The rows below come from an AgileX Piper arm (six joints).
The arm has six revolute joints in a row. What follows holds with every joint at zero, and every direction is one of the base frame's. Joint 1 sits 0.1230 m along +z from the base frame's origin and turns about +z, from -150.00 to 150.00 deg. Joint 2 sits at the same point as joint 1 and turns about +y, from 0.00 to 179.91 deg. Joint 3 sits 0.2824 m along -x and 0.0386 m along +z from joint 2 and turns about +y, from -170.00 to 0.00 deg. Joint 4 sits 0.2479 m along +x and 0.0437 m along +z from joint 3 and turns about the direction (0.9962, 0, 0.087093), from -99.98 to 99.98 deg. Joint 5 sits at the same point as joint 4 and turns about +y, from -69.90 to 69.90 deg. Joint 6 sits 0.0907 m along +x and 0.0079 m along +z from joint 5 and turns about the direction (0.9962, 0, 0.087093), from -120.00 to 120.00 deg. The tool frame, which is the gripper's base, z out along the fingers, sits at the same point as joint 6; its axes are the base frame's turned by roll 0.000, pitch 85.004 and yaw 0.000 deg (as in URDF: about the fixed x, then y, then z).
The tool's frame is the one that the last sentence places.
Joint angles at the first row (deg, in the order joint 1, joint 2, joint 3, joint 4, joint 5, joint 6):
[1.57 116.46 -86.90 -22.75 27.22 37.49]
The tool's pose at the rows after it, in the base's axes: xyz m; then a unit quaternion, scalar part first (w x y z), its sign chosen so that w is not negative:
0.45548 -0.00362 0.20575 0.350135 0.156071 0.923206 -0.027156
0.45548 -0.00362 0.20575 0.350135 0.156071 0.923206 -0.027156
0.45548 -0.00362 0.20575 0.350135 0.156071 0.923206 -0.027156
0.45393 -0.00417 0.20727 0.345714 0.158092 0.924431 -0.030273
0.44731 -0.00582 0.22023 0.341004 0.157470 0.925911 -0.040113
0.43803 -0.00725 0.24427 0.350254 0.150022 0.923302 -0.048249
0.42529 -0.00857 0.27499 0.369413 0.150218 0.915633 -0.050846
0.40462 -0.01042 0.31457 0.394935 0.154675 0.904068 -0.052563
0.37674 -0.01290 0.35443 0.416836 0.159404 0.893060 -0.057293
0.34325 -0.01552 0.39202 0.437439 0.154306 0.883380 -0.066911
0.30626 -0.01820 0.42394 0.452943 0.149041 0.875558 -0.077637
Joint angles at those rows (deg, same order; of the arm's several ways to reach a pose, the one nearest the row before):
[1.57 116.46 -86.90 -22.75 27.22 37.49]
[1.57 116.46 -86.90 -22.75 27.22 37.49]
[1.57 116.46 -86.90 -22.75 27.22 37.49]
[1.57 116.16 -86.90 -22.75 28.16 37.49]
[1.57 114.17 -86.84 -22.75 30.90 36.62]
[1.57 110.79 -86.84 -22.70 33.23 34.87]
[1.57 106.47 -86.84 -22.63 35.26 34.03]
[1.57 100.64 -86.84 -22.56 38.01 33.38]
[1.57 94.22 -86.84 -22.51 41.77 32.37]
[1.57 87.55 -86.84 -22.46 45.78 29.89]
[1.57 81.02 -86.84 -22.34 50.18 27.16]

